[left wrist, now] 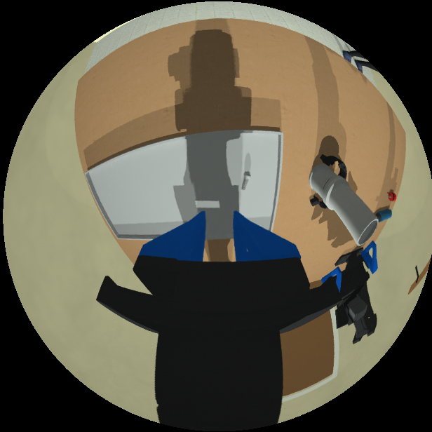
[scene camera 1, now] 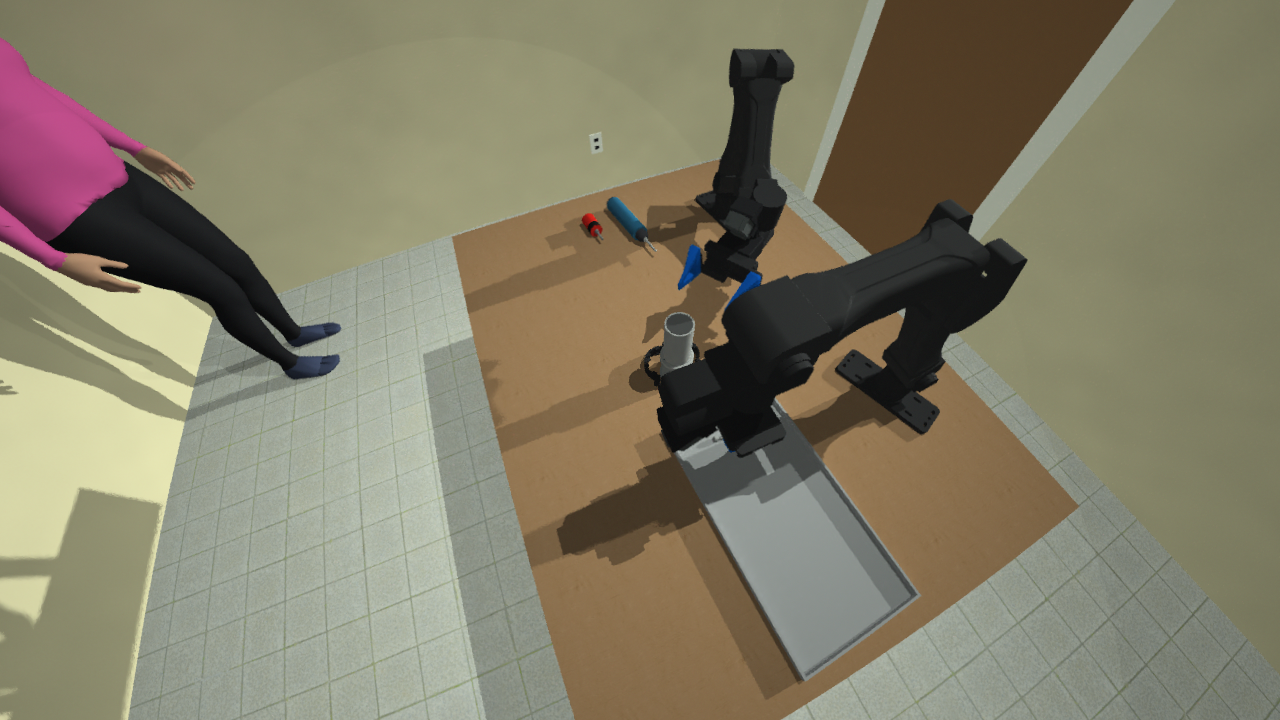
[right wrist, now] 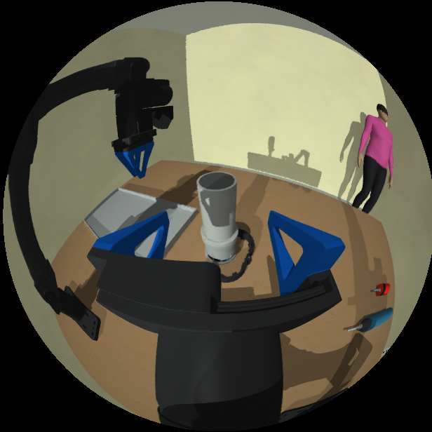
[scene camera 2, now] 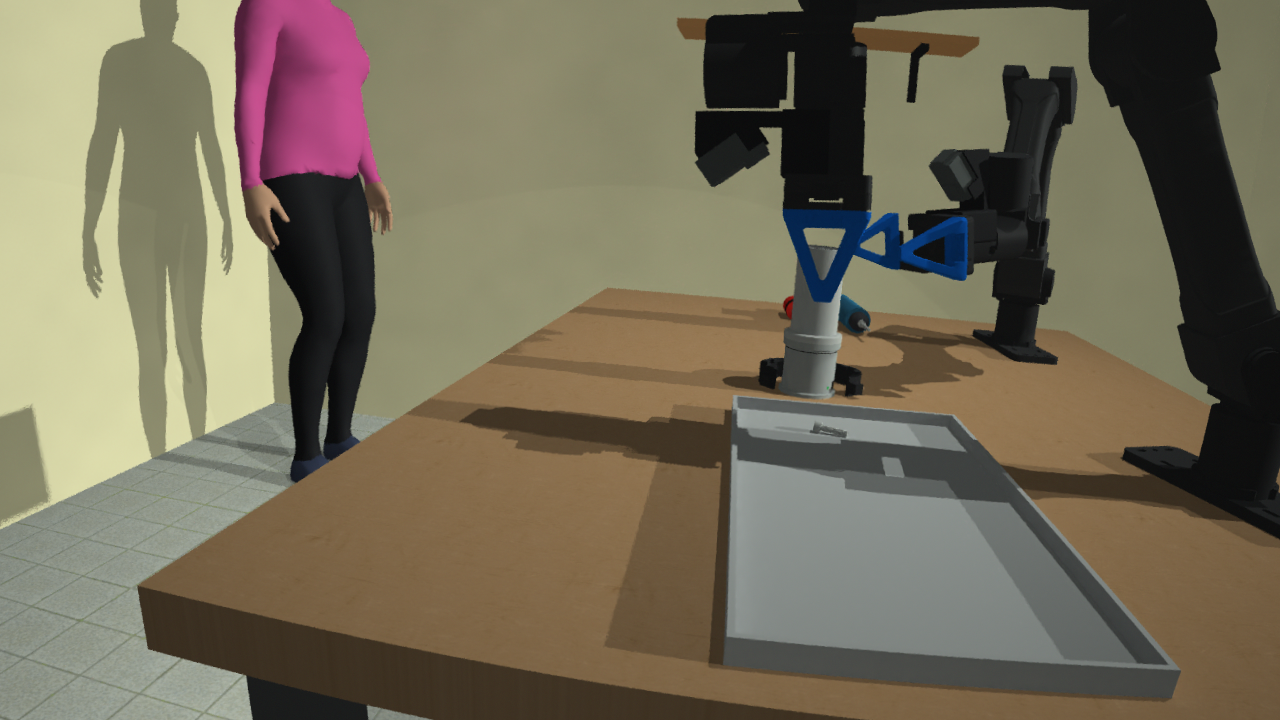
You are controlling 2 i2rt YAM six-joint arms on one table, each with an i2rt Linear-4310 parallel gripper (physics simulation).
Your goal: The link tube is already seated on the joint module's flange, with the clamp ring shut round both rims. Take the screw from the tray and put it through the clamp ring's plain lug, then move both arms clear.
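Places are measured from the left arm's base along level axes (x ahead, y left, z up), in metres.
Pixels of known places: left gripper, fingertip midpoint: [scene camera 2: 821,300]; right gripper, fingertip midpoint: [scene camera 1: 701,299] [scene camera 2: 872,250]; left arm's base, link origin: [scene camera 1: 885,390] [scene camera 2: 1229,496]; right arm's base, link origin: [scene camera 1: 724,214] [scene camera 2: 1011,348].
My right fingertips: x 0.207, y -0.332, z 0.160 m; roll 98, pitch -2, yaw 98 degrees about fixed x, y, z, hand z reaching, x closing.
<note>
Ahead of a thing's pixels: the offset from my right fingertips to its middle.
The grey link tube @(dx +0.065, dy +0.012, dz -0.052 m) [scene camera 1: 677,342] stands upright on the wider joint module @(dx +0.065, dy +0.012, dz -0.128 m) [scene camera 2: 812,357], with the black clamp ring [right wrist: 241,257] round the base. The small grey screw [left wrist: 245,177] lies in the grey tray @(dx +0.128, dy +0.318, dz -0.151 m) [scene camera 1: 796,537], near its end next to the tube. My left gripper [scene camera 2: 823,290] is shut and empty. It hangs pointing down, well above that end of the tray, and in the left wrist view [left wrist: 219,227] the screw lies ahead and to the right of its fingers. My right gripper [scene camera 1: 717,276] is wide open and empty, drawn back from the tube with a clear gap.
A red part @(dx -0.088, dy -0.433, dz -0.143 m) [scene camera 1: 592,223] and a blue-handled screwdriver @(dx -0.165, dy -0.372, dz -0.140 m) [scene camera 1: 626,219] lie at the far side of the table. A person in a pink top [scene camera 2: 305,179] stands on the tiled floor beside the table. Both arm bases stand on the table's door side.
</note>
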